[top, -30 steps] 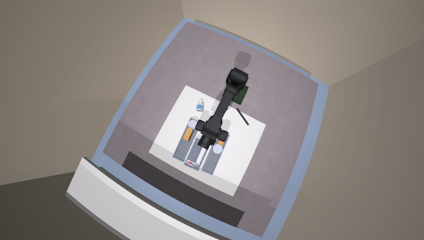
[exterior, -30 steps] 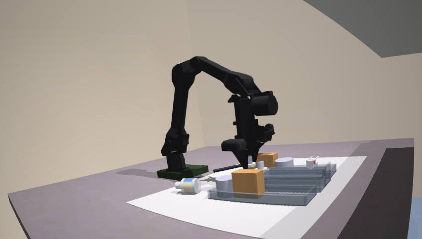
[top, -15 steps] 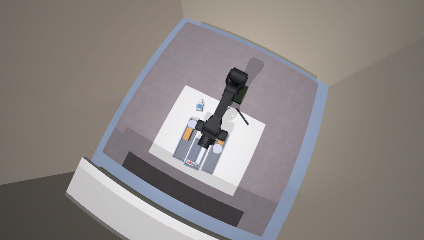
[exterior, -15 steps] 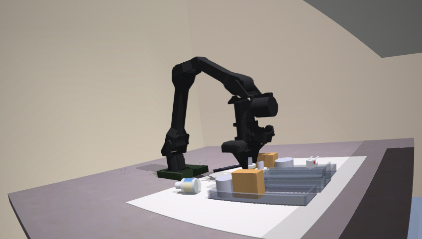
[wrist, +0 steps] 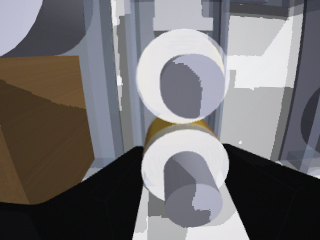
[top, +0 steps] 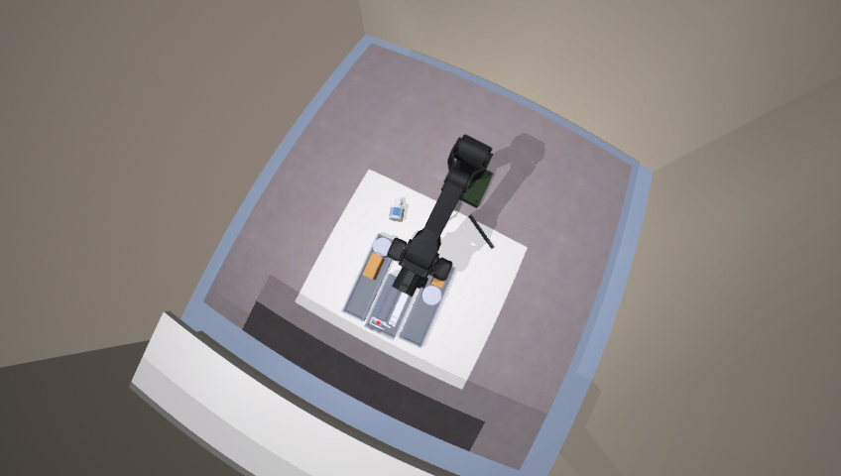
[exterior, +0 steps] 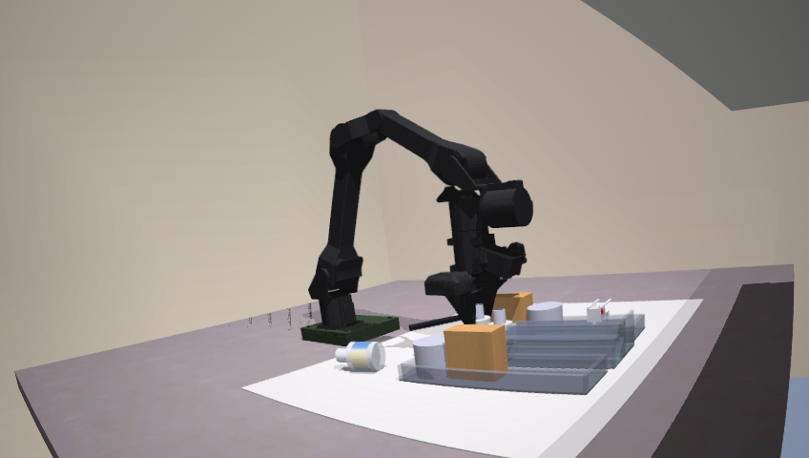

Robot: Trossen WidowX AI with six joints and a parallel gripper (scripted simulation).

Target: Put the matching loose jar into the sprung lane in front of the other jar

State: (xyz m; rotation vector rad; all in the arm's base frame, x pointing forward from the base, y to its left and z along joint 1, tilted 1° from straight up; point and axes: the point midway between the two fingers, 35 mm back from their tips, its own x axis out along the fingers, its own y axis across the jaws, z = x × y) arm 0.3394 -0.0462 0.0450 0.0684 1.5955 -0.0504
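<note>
My gripper tip is now 14 cm short of the sprung lane, 3 cm to the left of it and 2 cm above it. Round my gripper tip: black rod 17 cm to the left, 17 cm behind, 3 cm below.
</note>
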